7 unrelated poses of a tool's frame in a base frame.
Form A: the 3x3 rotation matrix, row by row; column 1 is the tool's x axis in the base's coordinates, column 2 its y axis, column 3 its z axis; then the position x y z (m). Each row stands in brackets.
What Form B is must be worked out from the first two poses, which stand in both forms.
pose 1, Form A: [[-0.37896 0.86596 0.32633], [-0.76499 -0.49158 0.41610], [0.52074 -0.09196 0.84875]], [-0.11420 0.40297 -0.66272]
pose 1, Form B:
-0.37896 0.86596 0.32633 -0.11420
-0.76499 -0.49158 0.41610 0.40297
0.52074 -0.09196 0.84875 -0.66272
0 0 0 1

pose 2, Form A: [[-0.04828 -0.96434 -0.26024], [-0.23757 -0.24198 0.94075], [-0.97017 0.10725 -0.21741]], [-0.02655 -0.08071 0.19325]
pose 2, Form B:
-0.04828 -0.96434 -0.26024 -0.02655
-0.23757 -0.24198 0.94075 -0.08071
-0.97017 0.10725 -0.21741 0.19325
0 0 0 1

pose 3, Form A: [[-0.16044 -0.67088 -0.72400], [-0.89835 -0.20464 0.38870], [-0.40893 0.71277 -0.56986]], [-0.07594 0.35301 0.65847]
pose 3, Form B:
-0.16044 -0.67088 -0.72400 -0.07594
-0.89835 -0.20464 0.38870 0.35301
-0.40893 0.71277 -0.56986 0.65847
0 0 0 1

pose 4, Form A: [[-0.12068 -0.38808 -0.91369], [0.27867 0.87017 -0.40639], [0.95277 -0.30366 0.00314]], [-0.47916 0.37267 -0.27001]
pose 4, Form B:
-0.12068 -0.38808 -0.91369 -0.47916
0.27867 0.87017 -0.40639 0.37267
0.95277 -0.30366 0.00314 -0.27001
0 0 0 1

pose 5, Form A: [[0.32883 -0.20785 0.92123], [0.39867 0.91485 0.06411], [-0.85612 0.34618 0.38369]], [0.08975 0.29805 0.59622]
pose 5, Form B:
0.32883 -0.20785 0.92123 0.08975
0.39867 0.91485 0.06411 0.29805
-0.85612 0.34618 0.38369 0.59622
0 0 0 1

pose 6, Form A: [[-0.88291 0.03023 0.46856], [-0.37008 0.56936 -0.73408], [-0.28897 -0.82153 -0.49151]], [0.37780 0.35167 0.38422]
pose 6, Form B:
-0.88291 0.03023 0.46856 0.37780
-0.37008 0.56936 -0.73408 0.35167
-0.28897 -0.82153 -0.49151 0.38422
0 0 0 1

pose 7, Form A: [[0.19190 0.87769 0.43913], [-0.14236 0.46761 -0.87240], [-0.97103 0.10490 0.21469]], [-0.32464 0.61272 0.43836]
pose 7, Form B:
0.19190 0.87769 0.43913 -0.32464
-0.14236 0.46761 -0.87240 0.61272
-0.97103 0.10490 0.21469 0.43836
0 0 0 1

